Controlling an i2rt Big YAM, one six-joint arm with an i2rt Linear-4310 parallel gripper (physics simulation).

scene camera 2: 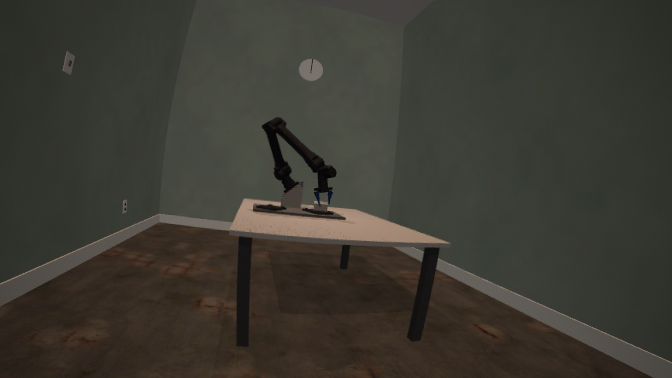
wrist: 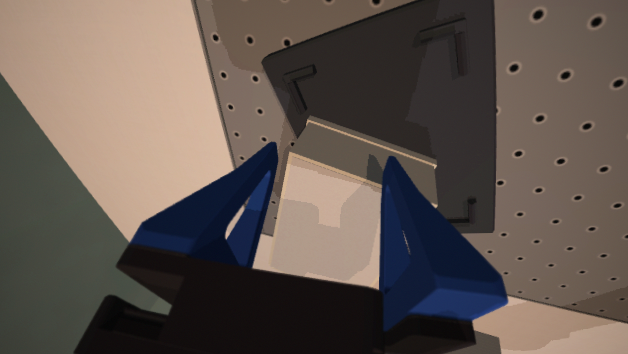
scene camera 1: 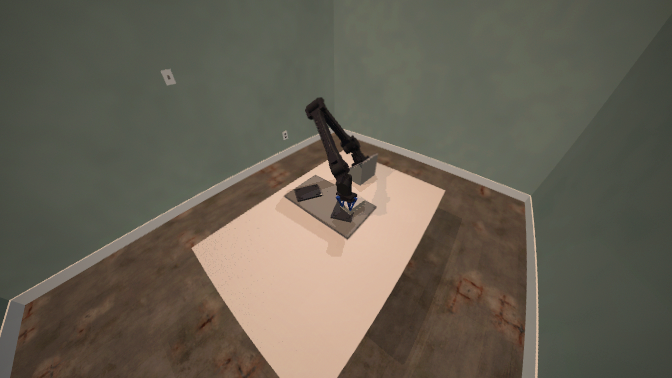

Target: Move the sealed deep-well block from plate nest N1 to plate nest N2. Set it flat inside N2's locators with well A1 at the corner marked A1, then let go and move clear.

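Pixels of known places: gripper, fingertip midpoint: (scene camera 2: 324, 204) (wrist: 330, 157) (scene camera 1: 346, 208); arm's base at its link origin: (scene camera 2: 291, 188) (scene camera 1: 360, 162).
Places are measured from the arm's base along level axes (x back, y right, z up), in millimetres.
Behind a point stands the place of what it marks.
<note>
The sealed deep-well block (scene camera 2: 320, 206) @(x -359, y -151, z -78 mm) (wrist: 325, 240) @(x -301, y -167, z -60 mm) is a pale box over a dark square nest (scene camera 1: 342, 216) @(x -401, y -168, z -105 mm) (scene camera 2: 326, 213) @(x -417, y -180, z -111 mm) (wrist: 370, 75) @(x -398, y -160, z -105 mm). In the wrist view it sits turned relative to the nest's L-shaped locators and covers part of the nest. My gripper (scene camera 1: 345, 207) @(x -369, y -170, z -64 mm) (scene camera 2: 324, 204) @(x -369, y -170, z -64 mm) (wrist: 330, 157) @(x -369, y -170, z -64 mm) points down with its blue fingers partly open, one on each side of the block. The right finger is very close to the block; a gap shows at the left finger. A second dark nest (scene camera 1: 307, 192) @(x -393, y 138, z -105 mm) (scene camera 2: 269, 207) @(x -448, y 155, z -105 mm) lies at the board's other end. Nest labels and the A1 mark are not readable.
Both nests are on a grey perforated board (scene camera 1: 320, 210) @(x -444, y -32, z -117 mm) (scene camera 2: 295, 214) @(x -501, y 10, z -123 mm) (wrist: 550, 100) @(x -397, y -63, z -117 mm) on the pale table (scene camera 1: 300, 280) @(x -803, y -258, z -130 mm) (scene camera 2: 340, 230) @(x -883, y -152, z -130 mm). A grey upright plate (scene camera 1: 367, 171) @(x -10, y -70, z -43 mm) (scene camera 2: 292, 196) @(x -79, y -3, z -53 mm) stands at the arm's base, behind the board in scene camera 1.
</note>
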